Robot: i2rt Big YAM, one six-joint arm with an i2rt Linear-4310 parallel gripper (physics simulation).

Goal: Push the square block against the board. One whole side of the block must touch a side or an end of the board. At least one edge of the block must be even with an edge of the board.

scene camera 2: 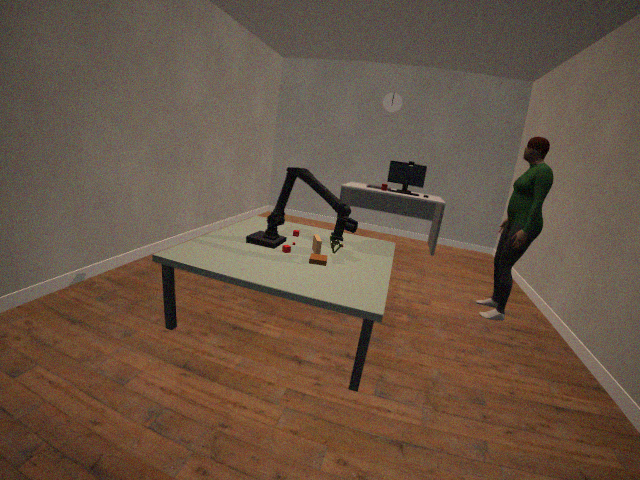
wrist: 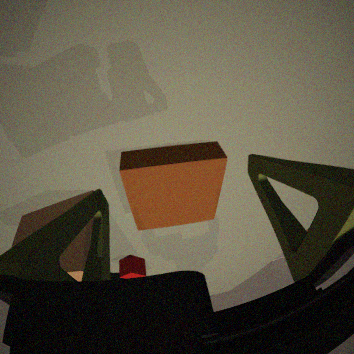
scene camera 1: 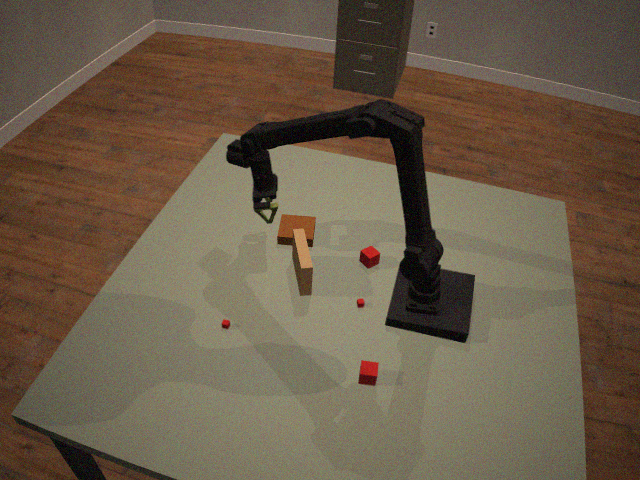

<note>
My gripper (scene camera 1: pixel 269 212) is open, with nothing in its grasp. Also in view: a square block (scene camera 1: pixel 288 222). On the table rests a tan board (scene camera 1: pixel 303 266).
The tan board is seen too in the wrist view (wrist: pixel 29 222). The square block shows as well in the wrist view (wrist: pixel 169 185). My gripper also shows in the wrist view (wrist: pixel 176 179).
</note>
